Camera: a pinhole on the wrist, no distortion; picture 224 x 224 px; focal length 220.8 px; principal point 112.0 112.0 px. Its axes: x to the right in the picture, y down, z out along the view. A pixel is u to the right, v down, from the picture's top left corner.
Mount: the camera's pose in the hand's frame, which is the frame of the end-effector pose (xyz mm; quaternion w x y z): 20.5 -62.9 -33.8 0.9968 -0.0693 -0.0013 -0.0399
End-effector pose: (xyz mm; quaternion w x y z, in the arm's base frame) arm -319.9 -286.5 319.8 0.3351 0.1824 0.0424 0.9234
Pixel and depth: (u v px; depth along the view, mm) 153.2 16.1 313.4
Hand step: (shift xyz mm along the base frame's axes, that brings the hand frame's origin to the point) 154.9 153.1 264.5
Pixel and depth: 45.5 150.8 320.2
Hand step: 123.2 -91.0 242.8
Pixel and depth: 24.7 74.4 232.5
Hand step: 163.4 -7.3 151.8
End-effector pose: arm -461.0 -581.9 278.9 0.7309 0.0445 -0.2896 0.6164
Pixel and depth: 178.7 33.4 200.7
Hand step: 43.3 -33.7 213.7
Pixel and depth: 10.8 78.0 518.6
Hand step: -148.7 -412.1 314.1
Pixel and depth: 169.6 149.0 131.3
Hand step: -6.5 4.2 112.1
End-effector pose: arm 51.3 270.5 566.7 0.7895 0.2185 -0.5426 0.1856
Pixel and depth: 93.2 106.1 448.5
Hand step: -320.1 -234.1 112.4
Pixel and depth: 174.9 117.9 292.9
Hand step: -151.2 -151.7 176.3
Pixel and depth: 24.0 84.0 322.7
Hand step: -237.2 -205.4 -18.5
